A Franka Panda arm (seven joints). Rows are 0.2 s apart.
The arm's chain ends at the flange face. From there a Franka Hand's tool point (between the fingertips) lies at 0.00 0.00 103.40 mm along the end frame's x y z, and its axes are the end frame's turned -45 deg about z.
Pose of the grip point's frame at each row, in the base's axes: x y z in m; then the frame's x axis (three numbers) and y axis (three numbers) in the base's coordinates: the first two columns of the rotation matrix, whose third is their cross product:
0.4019 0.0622 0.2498 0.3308 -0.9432 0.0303 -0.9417 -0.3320 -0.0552
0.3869 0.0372 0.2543 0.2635 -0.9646 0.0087 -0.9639 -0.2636 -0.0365
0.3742 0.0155 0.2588 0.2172 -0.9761 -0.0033 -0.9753 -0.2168 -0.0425
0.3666 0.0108 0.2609 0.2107 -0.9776 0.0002 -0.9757 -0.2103 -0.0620
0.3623 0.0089 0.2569 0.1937 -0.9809 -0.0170 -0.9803 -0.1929 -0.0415
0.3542 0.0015 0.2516 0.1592 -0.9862 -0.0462 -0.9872 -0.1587 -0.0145
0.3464 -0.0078 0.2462 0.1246 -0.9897 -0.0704 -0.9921 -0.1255 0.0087
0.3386 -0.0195 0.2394 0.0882 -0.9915 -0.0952 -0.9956 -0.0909 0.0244
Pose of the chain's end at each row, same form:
0.3955 0.0633 0.3530 -0.4320 -0.9017 -0.0176 -0.8998 0.4322 -0.0605
0.3830 0.0371 0.3576 -0.4953 -0.8685 -0.0197 -0.8679 0.4957 -0.0320
0.3700 0.0142 0.3621 -0.5361 -0.8435 -0.0324 -0.8432 0.5369 -0.0277
0.3603 0.0095 0.3641 -0.5409 -0.8400 -0.0437 -0.8389 0.5426 -0.0440
0.3584 0.0063 0.3602 -0.5562 -0.8300 -0.0414 -0.8301 0.5572 -0.0173
0.3535 -0.0035 0.3549 -0.5855 -0.8096 -0.0429 -0.8106 0.5851 0.0224
0.3482 -0.0149 0.3493 -0.6134 -0.7886 -0.0436 -0.7896 0.6111 0.0559
0.3420 -0.0291 0.3423 -0.6416 -0.7654 -0.0501 -0.7664 0.6368 0.0846

